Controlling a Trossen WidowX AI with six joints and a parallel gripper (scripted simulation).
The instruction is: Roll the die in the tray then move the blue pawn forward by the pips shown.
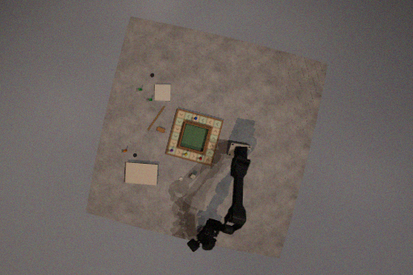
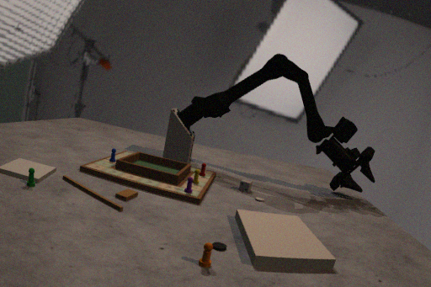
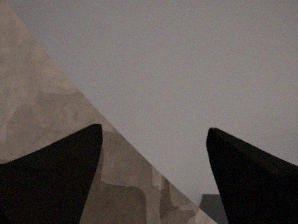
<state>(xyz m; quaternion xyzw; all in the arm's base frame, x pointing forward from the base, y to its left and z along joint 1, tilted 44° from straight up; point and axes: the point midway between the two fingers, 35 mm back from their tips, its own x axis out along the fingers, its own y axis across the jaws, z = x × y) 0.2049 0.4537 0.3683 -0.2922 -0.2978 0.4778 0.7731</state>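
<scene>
The grey die lies 42 cm to the right of my gripper tip, 5 cm ahead of it and 3 cm below it. The rest, counted from my gripper tip: red pawn 53 cm to the right, 2 cm below, 1 cm ahead; then yellow pawn 55 cm to the right, 10 cm ahead, 2 cm below; then purple pawn 57 cm to the right, 19 cm ahead, 2 cm below.
</scene>
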